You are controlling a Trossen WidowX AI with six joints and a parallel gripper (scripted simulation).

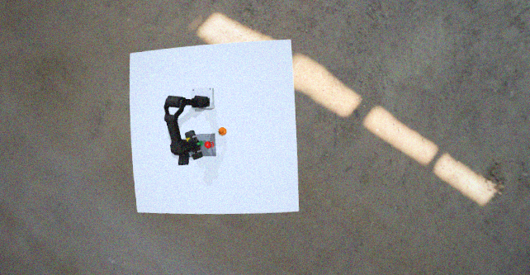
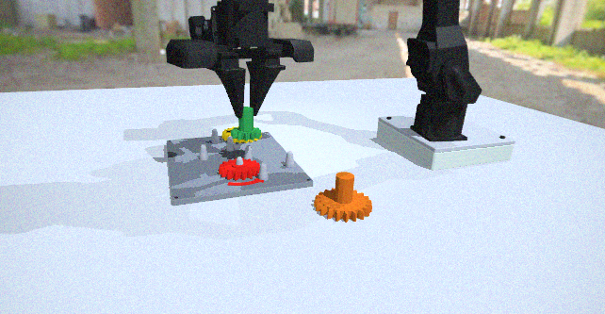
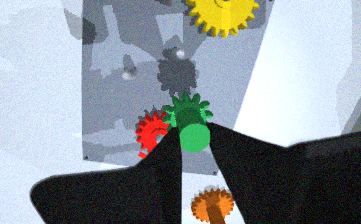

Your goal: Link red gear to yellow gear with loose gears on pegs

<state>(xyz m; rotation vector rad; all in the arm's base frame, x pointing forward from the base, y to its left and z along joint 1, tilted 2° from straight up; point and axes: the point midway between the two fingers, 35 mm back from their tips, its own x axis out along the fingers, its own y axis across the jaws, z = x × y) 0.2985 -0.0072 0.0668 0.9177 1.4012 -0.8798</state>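
My gripper tip is 60 mm above the red gear, 40 mm to the right of it and 10 mm short of it. Also, from my gripper tip: red arrow (70 mm to the left, 60 mm below, 10 mm ahead); then small green gear (10 mm below); then yellow gear (100 mm to the right, 60 mm below).
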